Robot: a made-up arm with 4 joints.
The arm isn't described. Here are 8 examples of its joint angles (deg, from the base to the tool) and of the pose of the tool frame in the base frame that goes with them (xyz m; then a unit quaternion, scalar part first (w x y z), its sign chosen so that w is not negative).
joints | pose
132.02 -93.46 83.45 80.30 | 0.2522 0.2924 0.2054 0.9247 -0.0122 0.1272 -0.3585
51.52 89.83 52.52 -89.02 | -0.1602 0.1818 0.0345 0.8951 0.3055 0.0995 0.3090
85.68 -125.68 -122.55 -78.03 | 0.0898 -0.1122 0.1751 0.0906 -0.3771 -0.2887 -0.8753
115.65 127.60 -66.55 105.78 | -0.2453 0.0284 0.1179 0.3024 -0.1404 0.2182 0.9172
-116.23 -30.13 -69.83 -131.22 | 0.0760 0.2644 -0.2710 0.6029 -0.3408 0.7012 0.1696
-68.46 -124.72 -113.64 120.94 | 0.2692 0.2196 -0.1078 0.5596 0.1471 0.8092 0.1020
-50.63 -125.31 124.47 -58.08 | -0.2632 -0.2480 0.0159 0.2418 0.8436 -0.4760 -0.0565
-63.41 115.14 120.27 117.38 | -0.2388 -0.0798 -0.5261 0.3523 -0.8437 0.1941 0.3556
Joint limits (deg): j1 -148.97..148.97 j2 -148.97..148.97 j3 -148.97..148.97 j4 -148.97..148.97
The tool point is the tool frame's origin. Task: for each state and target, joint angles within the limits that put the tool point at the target. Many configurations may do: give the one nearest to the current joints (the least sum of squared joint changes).
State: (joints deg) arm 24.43 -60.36 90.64 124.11
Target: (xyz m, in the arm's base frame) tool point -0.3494 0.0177 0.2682
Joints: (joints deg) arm 11.74 -91.82 92.43 92.42
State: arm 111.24 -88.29 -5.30 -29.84
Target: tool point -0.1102 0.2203 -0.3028
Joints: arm 93.13 -135.61 38.80 -31.27
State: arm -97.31 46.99 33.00 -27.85
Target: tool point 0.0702 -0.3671 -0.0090
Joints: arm -72.16 53.63 64.52 -14.86
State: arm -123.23 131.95 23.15 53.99
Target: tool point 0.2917 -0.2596 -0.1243
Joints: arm -83.81 136.37 11.97 17.46
